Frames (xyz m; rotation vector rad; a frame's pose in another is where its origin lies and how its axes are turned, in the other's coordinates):
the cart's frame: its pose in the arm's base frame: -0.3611 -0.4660 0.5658 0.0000 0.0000 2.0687
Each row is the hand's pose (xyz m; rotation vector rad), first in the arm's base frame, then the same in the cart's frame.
Working: the arm's base frame: its pose in the cart's frame: 0.2370 -0.5398 -0.5658 0.0000 0.0000 -2.0687

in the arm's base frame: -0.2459 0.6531 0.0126 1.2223 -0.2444 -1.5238
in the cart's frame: 0.9282 -0.6357 -0.5532 -0.4724 1.3394 2.1684
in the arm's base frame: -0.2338 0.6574 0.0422 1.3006 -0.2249 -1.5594
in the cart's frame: 0.9262 -0.6484 -0.5236 -0.5243 1.3712 2.0819
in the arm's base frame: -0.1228 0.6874 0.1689 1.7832 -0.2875 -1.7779
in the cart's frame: 0.8996 -0.7602 -0.3969 -0.6261 1.5833 1.4998
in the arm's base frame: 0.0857 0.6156 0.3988 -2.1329 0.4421 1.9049
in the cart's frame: 0.7369 -0.9091 -0.1670 -0.5589 1.6207 0.5223
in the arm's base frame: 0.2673 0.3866 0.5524 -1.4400 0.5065 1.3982
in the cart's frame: 0.4490 -0.9593 -0.0134 -0.2718 1.3534 -0.3090
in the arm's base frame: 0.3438 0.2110 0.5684 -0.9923 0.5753 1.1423
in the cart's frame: 0.2582 -0.9426 0.0026 -0.0122 1.1035 -0.7142
